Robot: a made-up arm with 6 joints. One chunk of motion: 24 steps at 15 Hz.
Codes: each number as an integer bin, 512 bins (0 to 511) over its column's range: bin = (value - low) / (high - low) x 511, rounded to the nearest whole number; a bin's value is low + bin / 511 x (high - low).
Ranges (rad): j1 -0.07..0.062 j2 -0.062..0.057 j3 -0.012..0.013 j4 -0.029..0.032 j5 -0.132..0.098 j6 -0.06..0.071
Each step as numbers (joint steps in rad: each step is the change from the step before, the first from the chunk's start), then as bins.
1 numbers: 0.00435 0.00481 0.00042 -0.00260 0.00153 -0.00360
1 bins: 288 287 254 221 297 220
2 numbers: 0.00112 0.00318 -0.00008 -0.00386 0.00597 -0.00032
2 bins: 275 280 244 211 307 233
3 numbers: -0.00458 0.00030 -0.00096 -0.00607 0.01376 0.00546
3 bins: 253 268 226 192 324 255
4 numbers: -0.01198 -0.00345 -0.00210 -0.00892 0.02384 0.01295
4 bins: 225 251 202 168 346 285
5 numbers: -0.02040 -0.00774 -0.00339 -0.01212 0.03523 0.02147
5 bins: 192 233 176 141 372 318
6 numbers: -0.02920 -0.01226 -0.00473 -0.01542 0.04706 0.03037
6 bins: 158 214 149 114 398 353
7 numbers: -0.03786 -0.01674 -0.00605 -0.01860 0.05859 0.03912
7 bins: 124 194 122 87 423 387
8 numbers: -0.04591 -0.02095 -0.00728 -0.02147 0.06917 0.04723
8 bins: 93 176 96 63 447 418
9 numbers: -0.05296 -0.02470 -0.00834 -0.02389 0.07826 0.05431
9 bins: 66 160 75 43 467 446
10 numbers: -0.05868 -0.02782 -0.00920 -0.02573 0.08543 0.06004
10 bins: 44 147 57 27 483 468
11 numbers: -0.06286 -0.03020 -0.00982 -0.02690 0.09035 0.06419
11 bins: 28 137 45 18 494 484
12 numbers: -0.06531 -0.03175 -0.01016 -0.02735 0.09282 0.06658
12 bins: 18 130 38 14 499 494
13 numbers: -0.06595 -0.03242 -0.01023 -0.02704 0.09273 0.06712
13 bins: 16 127 36 16 499 496
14 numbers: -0.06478 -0.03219 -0.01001 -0.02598 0.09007 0.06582
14 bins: 20 128 41 25 493 491
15 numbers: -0.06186 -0.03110 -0.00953 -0.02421 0.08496 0.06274
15 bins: 32 133 50 40 482 479
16 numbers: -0.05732 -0.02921 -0.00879 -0.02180 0.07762 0.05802
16 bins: 49 141 66 60 466 460
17 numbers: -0.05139 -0.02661 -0.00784 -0.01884 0.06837 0.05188
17 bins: 72 152 85 85 445 436
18 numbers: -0.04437 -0.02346 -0.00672 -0.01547 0.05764 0.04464
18 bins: 99 165 108 113 421 408
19 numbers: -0.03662 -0.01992 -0.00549 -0.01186 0.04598 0.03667
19 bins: 129 181 133 144 395 377
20 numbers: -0.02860 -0.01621 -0.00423 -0.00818 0.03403 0.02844
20 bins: 160 197 159 174 369 345
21 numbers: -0.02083 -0.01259 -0.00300 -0.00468 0.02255 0.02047
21 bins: 190 212 184 204 343 314
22 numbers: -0.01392 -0.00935 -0.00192 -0.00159 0.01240 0.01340
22 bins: 217 226 206 230 321 286
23 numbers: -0.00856 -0.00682 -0.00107 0.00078 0.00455 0.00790
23 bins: 238 237 223 249 303 265
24 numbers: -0.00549 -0.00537 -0.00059 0.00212 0.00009 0.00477
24 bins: 250 243 233 261 293 253
